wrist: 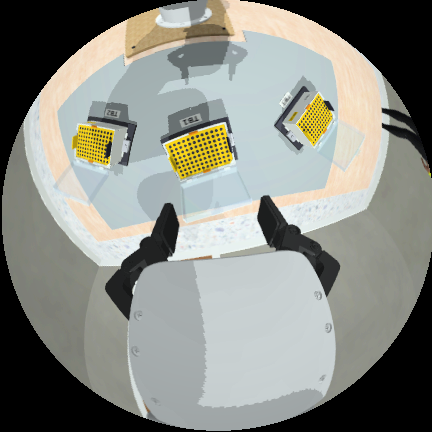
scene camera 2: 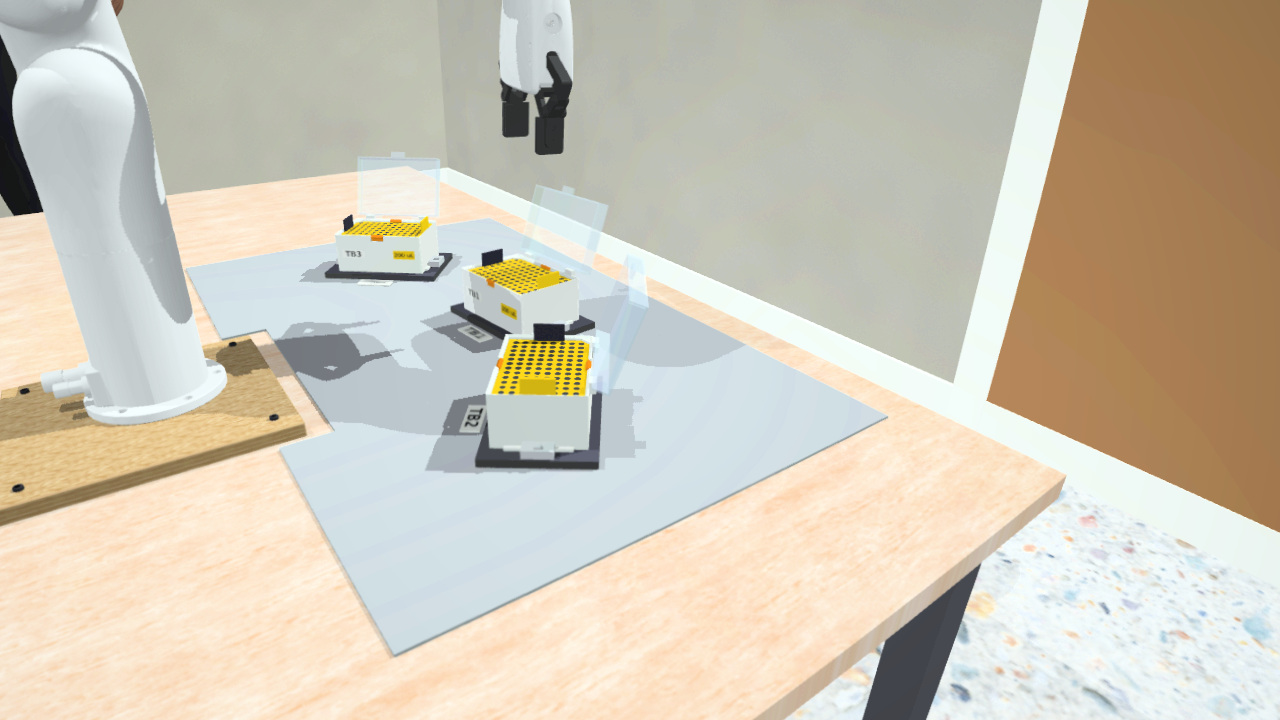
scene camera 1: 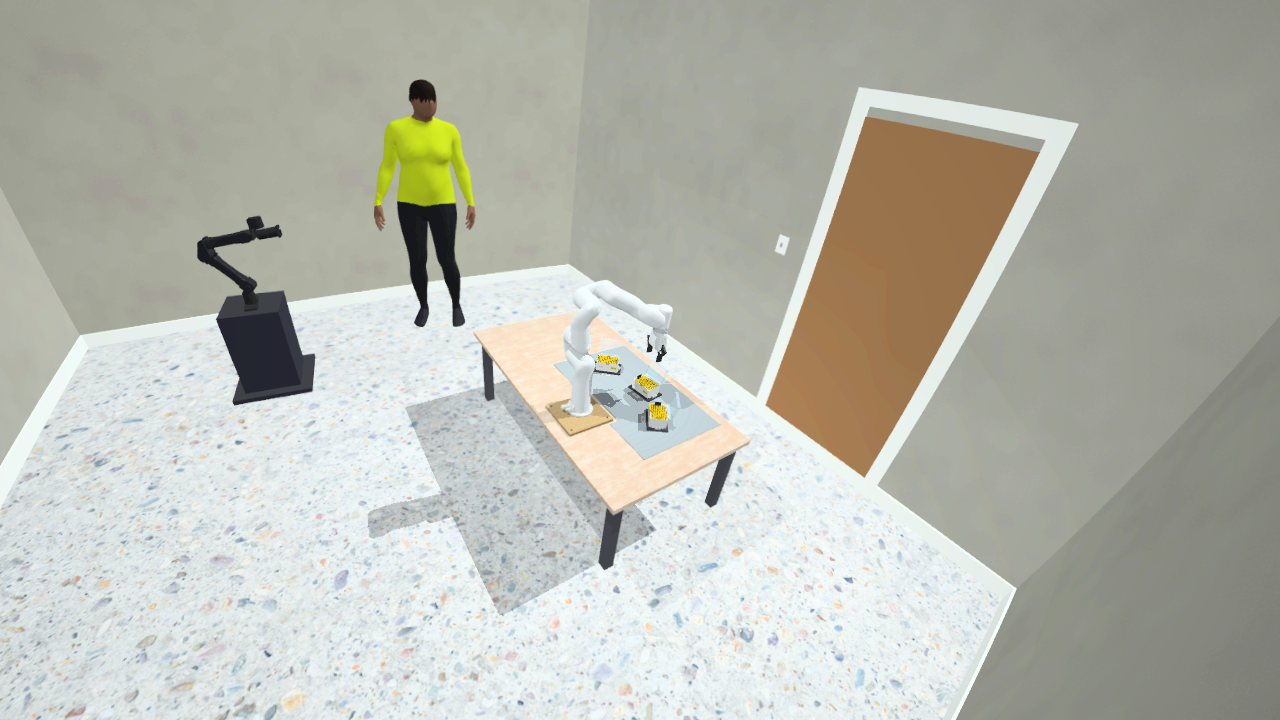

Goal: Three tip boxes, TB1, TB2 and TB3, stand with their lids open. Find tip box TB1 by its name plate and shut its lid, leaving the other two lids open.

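Frame: origin at the arm's base, x ahead, y left, z up, level; millimetres.
Seen in the pictures: gripper, fingertip midpoint: (wrist: pixel 217 209) (scene camera 2: pixel 531 144) (scene camera 1: pixel 653 356); arm's base, link origin: (scene camera 2: pixel 158 392) (scene camera 1: pixel 579 408).
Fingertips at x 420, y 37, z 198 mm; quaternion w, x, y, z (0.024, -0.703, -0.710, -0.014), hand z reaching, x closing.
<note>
Offsets run from my fingertips to a thing's top centre. "spot": to the spot under its first point. Level surfaces: height alone.
Tip box TB1 @(13 mm right, 26 mm back, 133 mm down) (scene camera 1: pixel 645 385) (scene camera 2: pixel 521 301) (wrist: pixel 200 151), white with a yellow tip rack, stands in the middle of the row. Its name plate @(spot: 28 mm right, 90 mm back, 206 mm down) (wrist: pixel 190 120) reads TB1 in the wrist view. Its clear lid @(spot: 8 mm left, 46 mm ahead, 100 mm down) (scene camera 2: pixel 565 223) (wrist: pixel 217 196) stands open on the side away from the arm's base. TB2 @(245 mm right, 100 mm back, 133 mm down) (scene camera 1: pixel 657 414) (scene camera 2: pixel 539 420) (wrist: pixel 94 145), nearest in scene camera 2, has its lid @(spot: 270 mm right, 29 mm back, 103 mm down) (wrist: pixel 82 184) open. TB3 @(252 mm left, 119 mm back, 133 mm down) (scene camera 1: pixel 607 361) (scene camera 2: pixel 386 253) (wrist: pixel 315 119), farthest there, has its lid (scene camera 2: pixel 399 186) (wrist: pixel 342 145) open. My gripper (scene camera 1: pixel 656 349) (scene camera 2: pixel 533 132) (wrist: pixel 217 209) is open and empty, high above the boxes.
The boxes stand on dark bases on a grey mat @(208 mm down) (scene camera 2: pixel 626 501) (wrist: pixel 270 65). The arm's wooden base plate (scene camera 1: pixel 565 424) (scene camera 2: pixel 179 456) (wrist: pixel 142 37) is beside it on the table @(211 mm down) (scene camera 2: pixel 179 591). A person (scene camera 1: pixel 425 165) and a black arm on a pedestal (scene camera 1: pixel 259 349) stand away from the table.
</note>
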